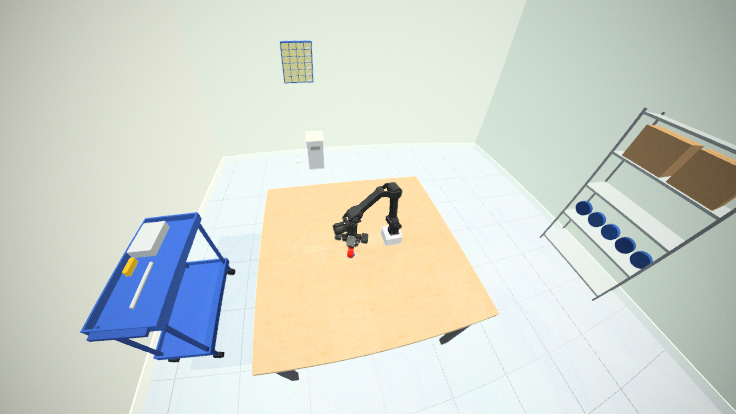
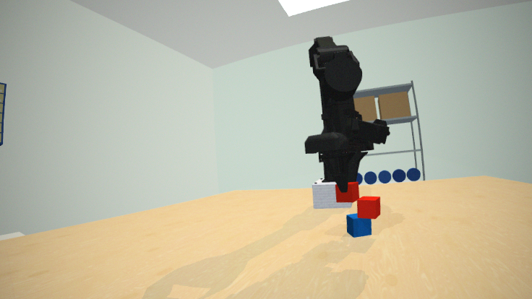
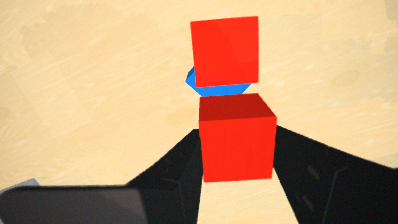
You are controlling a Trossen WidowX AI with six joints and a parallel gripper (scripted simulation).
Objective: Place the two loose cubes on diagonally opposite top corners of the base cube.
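Right now the blue base cube is 60 mm below my gripper tip and 20 mm to the left of it.
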